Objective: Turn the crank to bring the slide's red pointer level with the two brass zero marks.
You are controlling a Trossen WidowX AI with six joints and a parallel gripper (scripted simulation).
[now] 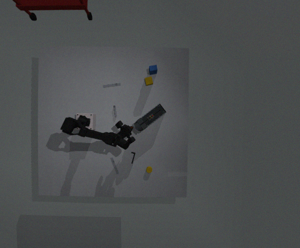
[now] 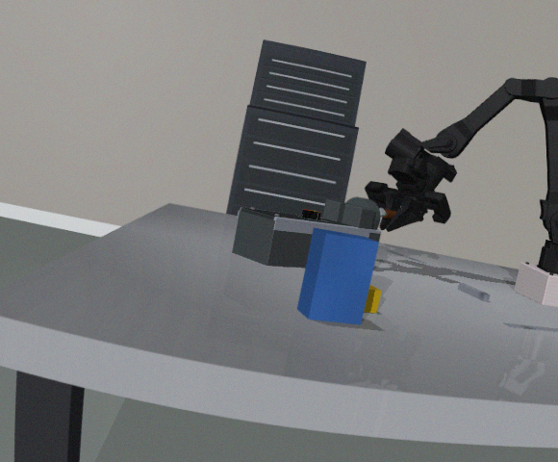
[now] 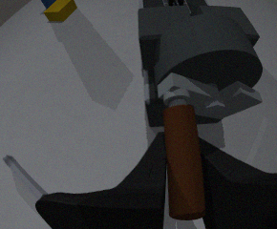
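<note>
Now: the brown crank handle 10 mm behind my gripper tip, 10 mm to the right of it and 30 mm above it. Round my gripper tip: red pointer: 150 mm ahead, 110 mm to the left, 10 mm above; then black hex key: 30 mm ahead, 240 mm to the right, 70 mm below; then yellow block: 80 mm ahead, 400 mm to the left, 60 mm below.
</note>
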